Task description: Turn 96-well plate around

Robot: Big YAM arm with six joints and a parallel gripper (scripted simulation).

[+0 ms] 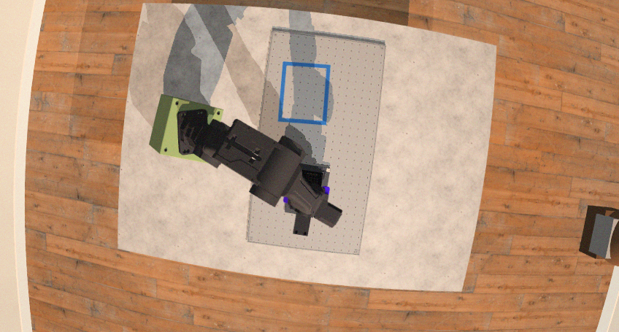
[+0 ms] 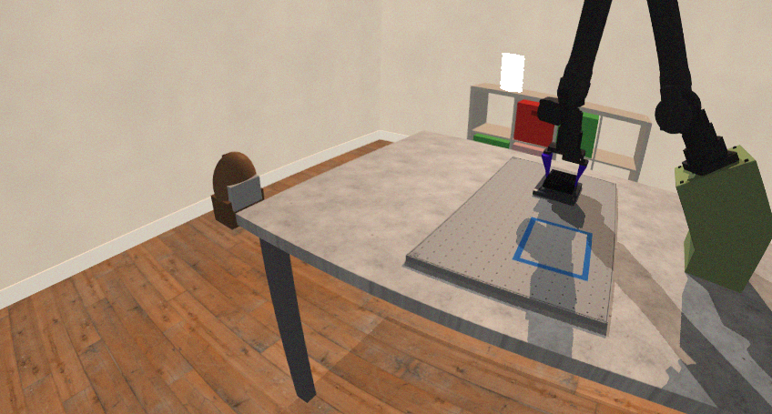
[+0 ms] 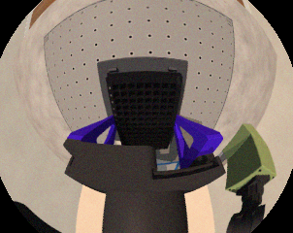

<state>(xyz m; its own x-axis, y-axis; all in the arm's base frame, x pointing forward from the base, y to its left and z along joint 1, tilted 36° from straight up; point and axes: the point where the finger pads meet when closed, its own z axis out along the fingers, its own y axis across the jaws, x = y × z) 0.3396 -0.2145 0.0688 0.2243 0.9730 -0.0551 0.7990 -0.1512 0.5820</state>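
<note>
The black 96-well plate is right at my hand. From my hand the other things lie so: grey plate nest N1: 30 mm below.
</note>
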